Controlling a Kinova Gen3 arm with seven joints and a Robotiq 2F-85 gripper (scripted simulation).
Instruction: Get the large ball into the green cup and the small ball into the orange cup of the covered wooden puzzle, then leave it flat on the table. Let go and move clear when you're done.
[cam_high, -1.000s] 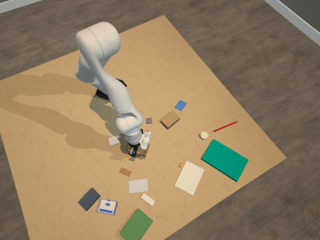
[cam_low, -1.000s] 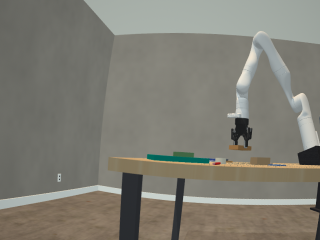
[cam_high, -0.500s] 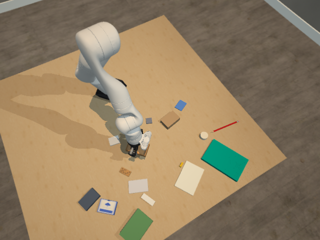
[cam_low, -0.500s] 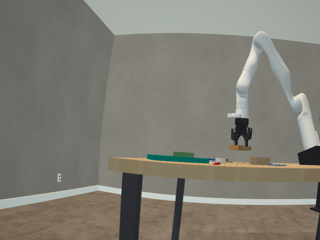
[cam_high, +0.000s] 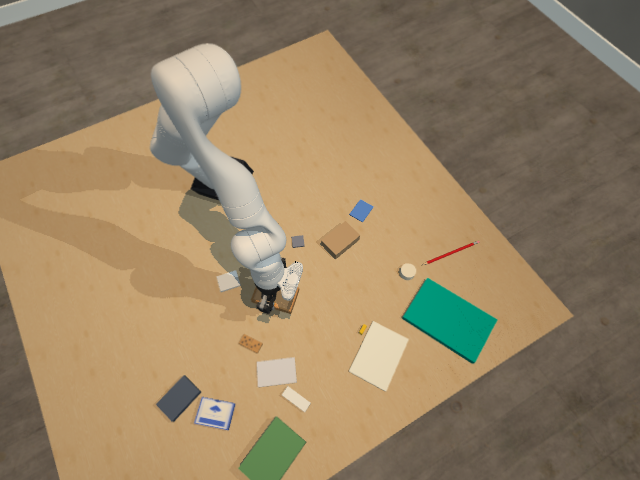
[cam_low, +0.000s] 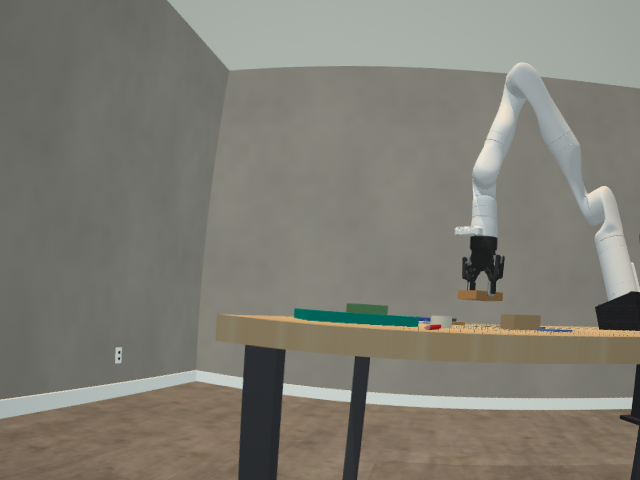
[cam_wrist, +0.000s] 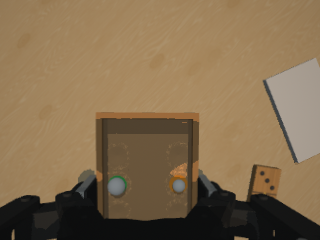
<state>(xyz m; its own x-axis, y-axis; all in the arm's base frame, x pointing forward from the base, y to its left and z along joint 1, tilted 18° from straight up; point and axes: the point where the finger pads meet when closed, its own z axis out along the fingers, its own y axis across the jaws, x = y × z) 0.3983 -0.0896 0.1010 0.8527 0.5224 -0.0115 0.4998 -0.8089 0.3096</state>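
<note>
The covered wooden puzzle lies 2 cm below my hand. From my hand the other things lie so: grey square: 17 cm to the left, 11 cm behind, 9 cm below; then grey card: 14 cm ahead, 12 cm to the right, 9 cm below; then white card: 15 cm behind, 9 cm below, 6 cm to the right.
</note>
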